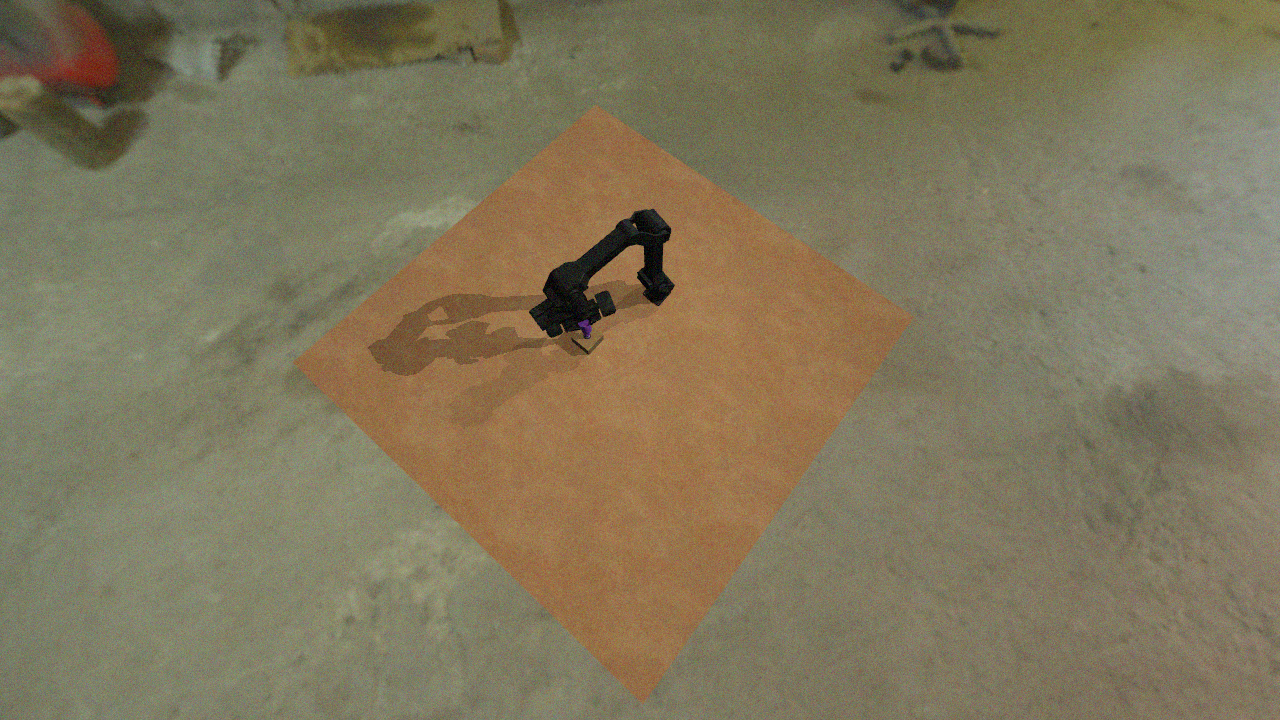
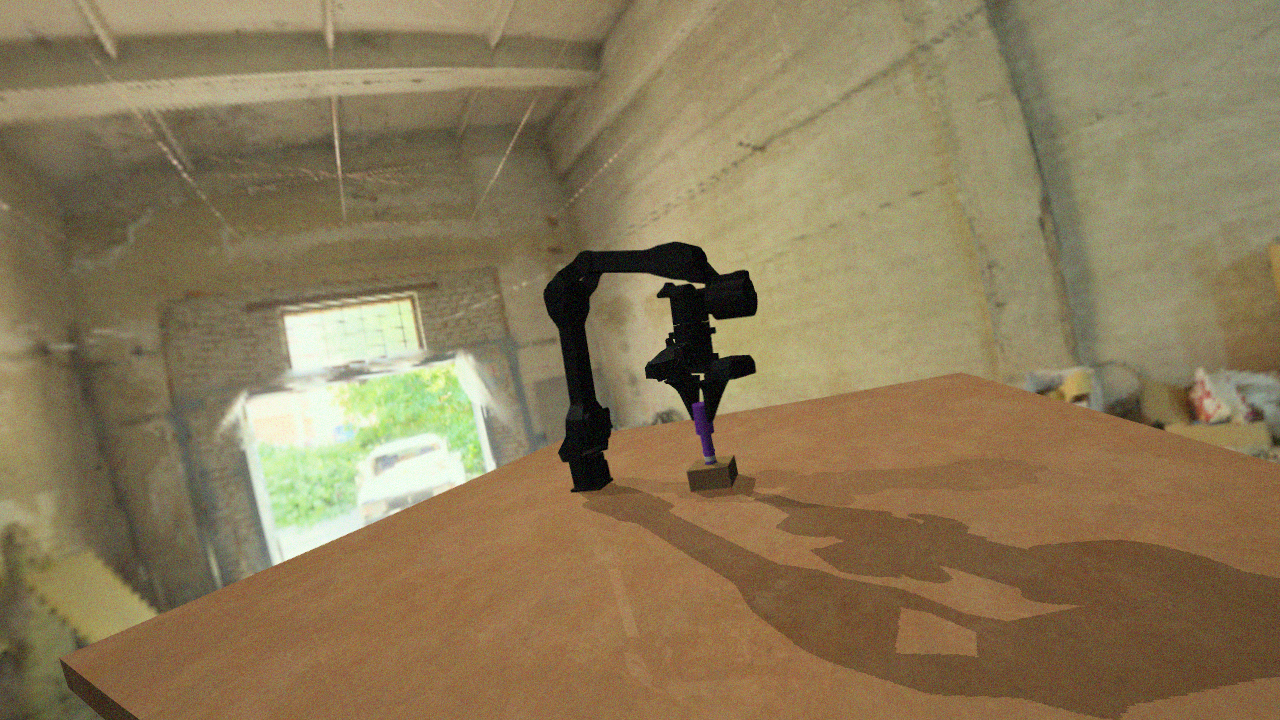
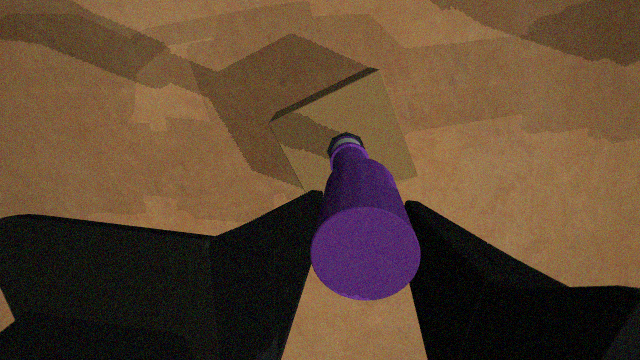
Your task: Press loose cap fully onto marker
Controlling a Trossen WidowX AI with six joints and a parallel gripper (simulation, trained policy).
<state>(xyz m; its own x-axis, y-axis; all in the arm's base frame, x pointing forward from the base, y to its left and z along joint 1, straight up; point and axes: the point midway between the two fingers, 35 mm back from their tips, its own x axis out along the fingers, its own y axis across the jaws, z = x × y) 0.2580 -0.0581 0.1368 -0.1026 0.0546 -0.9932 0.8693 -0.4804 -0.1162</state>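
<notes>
The holder block is 9 cm below my gripper tip. The rest, counted from my gripper tip: purple cap: right at my gripper tip.
</notes>
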